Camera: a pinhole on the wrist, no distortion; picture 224 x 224 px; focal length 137.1 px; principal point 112.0 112.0 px. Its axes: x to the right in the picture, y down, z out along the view. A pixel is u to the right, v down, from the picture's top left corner.
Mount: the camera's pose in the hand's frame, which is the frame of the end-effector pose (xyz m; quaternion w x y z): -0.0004 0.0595 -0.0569 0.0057 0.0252 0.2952 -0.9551
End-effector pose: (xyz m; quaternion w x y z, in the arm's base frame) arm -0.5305 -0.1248 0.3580 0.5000 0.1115 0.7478 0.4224
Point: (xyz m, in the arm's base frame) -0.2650 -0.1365 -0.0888
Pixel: 66 163
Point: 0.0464 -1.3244 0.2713
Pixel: outside the picture
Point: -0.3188 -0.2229 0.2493
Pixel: 145 154
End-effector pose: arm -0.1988 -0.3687 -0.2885 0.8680 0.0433 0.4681 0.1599
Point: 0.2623 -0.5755 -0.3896
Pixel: 39 144
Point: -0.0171 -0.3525 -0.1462
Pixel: 112 52
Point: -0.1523 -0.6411 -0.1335
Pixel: 191 177
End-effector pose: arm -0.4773 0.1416 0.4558 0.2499 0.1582 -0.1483 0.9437
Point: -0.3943 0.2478 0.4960
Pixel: 115 209
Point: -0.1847 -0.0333 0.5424
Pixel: outside the picture
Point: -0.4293 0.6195 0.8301
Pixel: 24 205
